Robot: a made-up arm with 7 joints. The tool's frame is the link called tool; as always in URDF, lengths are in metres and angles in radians. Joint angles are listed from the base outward. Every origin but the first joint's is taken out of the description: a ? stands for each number. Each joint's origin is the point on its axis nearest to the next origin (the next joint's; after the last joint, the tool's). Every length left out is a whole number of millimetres.
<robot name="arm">
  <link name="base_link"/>
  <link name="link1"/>
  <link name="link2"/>
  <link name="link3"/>
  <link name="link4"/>
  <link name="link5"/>
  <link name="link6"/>
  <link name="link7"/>
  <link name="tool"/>
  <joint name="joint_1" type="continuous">
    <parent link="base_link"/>
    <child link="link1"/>
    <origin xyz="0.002 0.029 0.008" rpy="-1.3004 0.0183 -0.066"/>
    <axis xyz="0 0 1"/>
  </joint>
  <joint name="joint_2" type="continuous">
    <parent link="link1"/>
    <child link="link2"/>
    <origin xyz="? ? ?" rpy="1.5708 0 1.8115"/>
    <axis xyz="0 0 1"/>
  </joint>
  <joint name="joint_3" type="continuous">
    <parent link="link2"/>
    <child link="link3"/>
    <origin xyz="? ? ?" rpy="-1.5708 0 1.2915"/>
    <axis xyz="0 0 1"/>
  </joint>
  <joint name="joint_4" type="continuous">
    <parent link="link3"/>
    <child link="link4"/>
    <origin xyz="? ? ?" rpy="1.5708 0 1.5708"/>
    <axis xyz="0 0 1"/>
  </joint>
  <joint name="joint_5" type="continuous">
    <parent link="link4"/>
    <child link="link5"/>
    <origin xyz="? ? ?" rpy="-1.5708 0 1.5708"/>
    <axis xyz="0 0 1"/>
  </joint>
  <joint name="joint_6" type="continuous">
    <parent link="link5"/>
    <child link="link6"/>
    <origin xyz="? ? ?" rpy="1.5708 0 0"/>
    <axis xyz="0 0 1"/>
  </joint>
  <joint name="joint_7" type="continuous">
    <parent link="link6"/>
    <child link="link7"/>
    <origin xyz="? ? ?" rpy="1.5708 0 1.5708"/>
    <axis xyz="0 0 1"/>
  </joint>
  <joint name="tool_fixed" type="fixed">
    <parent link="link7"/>
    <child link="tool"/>
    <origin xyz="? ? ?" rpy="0 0 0"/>
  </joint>
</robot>
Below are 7 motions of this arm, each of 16 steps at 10 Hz.
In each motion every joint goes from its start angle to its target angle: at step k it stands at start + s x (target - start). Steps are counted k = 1, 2, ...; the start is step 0. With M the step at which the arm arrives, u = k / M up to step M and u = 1 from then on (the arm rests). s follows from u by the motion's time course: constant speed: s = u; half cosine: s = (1 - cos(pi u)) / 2; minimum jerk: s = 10 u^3 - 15 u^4 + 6 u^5.
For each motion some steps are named. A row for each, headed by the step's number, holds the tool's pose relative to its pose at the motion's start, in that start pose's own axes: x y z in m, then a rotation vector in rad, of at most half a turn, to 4 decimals.
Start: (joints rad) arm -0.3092 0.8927 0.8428 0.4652 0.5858 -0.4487 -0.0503
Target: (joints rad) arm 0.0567 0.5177 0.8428 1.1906 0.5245 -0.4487 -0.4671
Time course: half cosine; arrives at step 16
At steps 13, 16:
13: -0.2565 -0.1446 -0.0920 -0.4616 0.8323 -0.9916
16: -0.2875 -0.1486 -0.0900 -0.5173 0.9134 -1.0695

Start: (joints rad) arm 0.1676 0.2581 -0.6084 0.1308 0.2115 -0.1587 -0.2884
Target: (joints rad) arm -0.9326 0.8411 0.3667 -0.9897 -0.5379 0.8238 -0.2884
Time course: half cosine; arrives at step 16
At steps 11, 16:
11: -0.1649 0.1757 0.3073 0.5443 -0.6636 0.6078
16: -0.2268 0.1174 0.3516 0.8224 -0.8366 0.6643

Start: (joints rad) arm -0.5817 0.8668 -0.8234 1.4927 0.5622 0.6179 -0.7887
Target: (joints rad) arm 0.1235 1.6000 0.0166 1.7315 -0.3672 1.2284 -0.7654
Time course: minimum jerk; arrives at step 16
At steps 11, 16:
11: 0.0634 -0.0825 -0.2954 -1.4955 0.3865 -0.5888
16: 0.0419 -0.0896 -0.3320 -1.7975 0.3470 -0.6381

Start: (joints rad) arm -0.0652 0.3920 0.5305 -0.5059 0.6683 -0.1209 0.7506
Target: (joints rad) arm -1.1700 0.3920 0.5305 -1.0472 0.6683 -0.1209 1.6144
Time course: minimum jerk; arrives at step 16
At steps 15, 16:
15: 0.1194 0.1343 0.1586 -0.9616 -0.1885 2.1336
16: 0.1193 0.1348 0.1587 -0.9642 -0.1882 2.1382

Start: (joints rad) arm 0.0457 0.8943 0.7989 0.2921 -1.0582 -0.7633 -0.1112
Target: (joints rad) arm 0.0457 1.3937 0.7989 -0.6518 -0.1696 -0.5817 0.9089
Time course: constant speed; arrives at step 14
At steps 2, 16:
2: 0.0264 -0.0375 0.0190 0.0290 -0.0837 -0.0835
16: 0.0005 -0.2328 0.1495 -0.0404 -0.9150 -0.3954

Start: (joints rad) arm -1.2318 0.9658 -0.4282 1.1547 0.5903 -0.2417 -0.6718
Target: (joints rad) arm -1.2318 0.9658 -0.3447 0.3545 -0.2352 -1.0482 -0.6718
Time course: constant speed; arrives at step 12
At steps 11, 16:
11: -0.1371 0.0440 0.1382 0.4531 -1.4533 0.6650
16: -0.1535 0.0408 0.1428 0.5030 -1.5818 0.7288

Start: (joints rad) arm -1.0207 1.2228 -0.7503 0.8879 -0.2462 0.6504 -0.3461
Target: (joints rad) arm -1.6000 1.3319 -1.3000 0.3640 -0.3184 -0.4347 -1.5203
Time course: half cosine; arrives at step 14
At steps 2, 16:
2: -0.0049 0.0016 0.0132 0.0395 -0.0804 -0.0521
16: -0.1720 -0.0295 0.1577 1.5768 -0.8358 -0.8662

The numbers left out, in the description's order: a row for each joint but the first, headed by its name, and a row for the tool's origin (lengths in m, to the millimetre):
joint_2: -0.003 0.011 0
joint_3: 0.184 -0.047 0
joint_4: 0.002 -0.018 0
joint_5: -0.158 -0.012 0
joint_6: 0 0 0
joint_7: 0 0.07 0
tool: 0 0 0

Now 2 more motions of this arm.
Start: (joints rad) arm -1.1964 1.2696 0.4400 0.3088 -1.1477 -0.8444 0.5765
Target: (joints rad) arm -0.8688 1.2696 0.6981 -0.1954 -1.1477 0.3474 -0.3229
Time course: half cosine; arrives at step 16
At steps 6, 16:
6: -0.0109 -0.0129 -0.0085 0.1022 0.3106 -0.3678
16: -0.0606 -0.0270 -0.0108 0.1561 1.0977 -1.1670

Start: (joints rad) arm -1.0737 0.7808 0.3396 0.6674 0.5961 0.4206 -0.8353
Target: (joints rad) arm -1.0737 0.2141 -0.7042 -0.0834 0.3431 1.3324 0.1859
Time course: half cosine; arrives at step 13
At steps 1, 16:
1: 0.0017 -0.0036 0.0030 0.0045 0.0005 0.0062
16: -0.0506 -0.3270 0.1460 0.3155 -0.2717 0.2341

